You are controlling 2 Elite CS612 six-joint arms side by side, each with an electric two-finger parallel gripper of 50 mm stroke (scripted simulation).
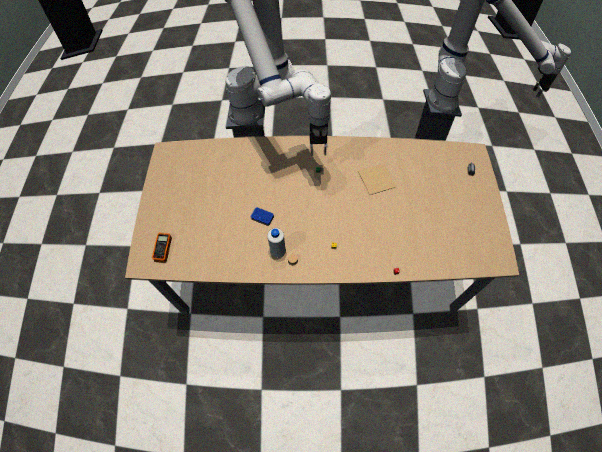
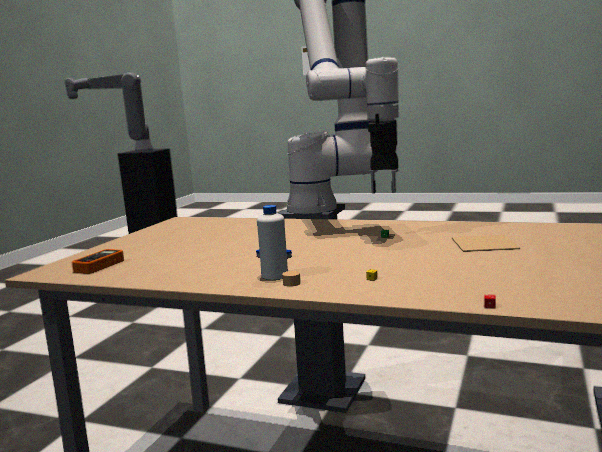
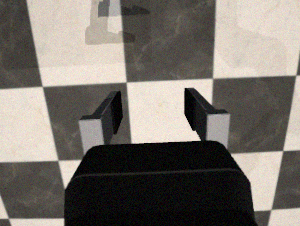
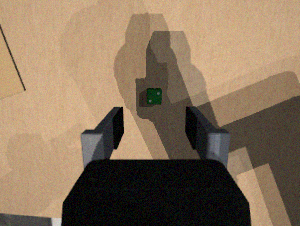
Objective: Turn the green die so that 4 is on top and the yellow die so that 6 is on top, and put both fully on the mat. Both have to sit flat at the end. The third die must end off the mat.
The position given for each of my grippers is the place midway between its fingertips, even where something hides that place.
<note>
In view: my left gripper (image 3: 152, 102), my right gripper (image 2: 383, 192), a thin tan mat (image 2: 492, 242) and a multimeter (image 2: 108, 257).
The thin tan mat also shows in image 1 (image 1: 376, 179). My right gripper shows as well in image 4 (image 4: 154, 119). Image 3 misses the thin tan mat: it is out of frame. Image 3 does not show the multimeter: it is out of frame.
</note>
